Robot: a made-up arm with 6 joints.
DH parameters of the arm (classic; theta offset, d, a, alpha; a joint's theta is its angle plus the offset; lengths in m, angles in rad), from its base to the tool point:
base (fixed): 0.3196 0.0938 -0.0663 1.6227
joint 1: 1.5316 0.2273 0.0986 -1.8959
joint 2: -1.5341 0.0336 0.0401 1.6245
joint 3: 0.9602 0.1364 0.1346 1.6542
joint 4: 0 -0.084 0.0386 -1.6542
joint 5: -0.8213 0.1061 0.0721 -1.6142
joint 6: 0 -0.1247 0.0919 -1.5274
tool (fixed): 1.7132 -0.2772 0 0
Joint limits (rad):
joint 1: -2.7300..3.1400
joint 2: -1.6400..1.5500
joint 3: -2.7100..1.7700
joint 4: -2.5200..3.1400
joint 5: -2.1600..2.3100
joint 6: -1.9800..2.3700
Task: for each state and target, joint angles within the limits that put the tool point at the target. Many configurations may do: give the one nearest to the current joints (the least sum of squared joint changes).
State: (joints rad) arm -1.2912 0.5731 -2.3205 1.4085 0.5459 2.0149
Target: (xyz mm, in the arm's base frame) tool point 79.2 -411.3 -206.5
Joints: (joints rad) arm -1.0910 0.6254 -2.2422 1.3048 0.3315 2.2909
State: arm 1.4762 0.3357 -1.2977 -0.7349 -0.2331 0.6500
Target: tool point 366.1 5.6 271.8
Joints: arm 1.3177 -0.6560 -1.6432 -0.2559 -0.5636 0.2466
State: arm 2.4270 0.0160 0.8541 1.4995 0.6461 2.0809
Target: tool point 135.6 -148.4 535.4
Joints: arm 3.1400 -0.0832 0.8711 1.4928 1.0653 1.5817
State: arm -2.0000 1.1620 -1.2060 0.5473 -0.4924 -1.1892
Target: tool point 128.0 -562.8 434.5
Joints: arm -1.6830 1.0312 -1.1587 0.2316 -0.8584 -1.1234
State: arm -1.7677 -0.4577 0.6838 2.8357 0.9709 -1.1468
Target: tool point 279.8 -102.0 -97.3
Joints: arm -2.4124 -0.0527 0.8341 2.9150 0.8214 -0.8289
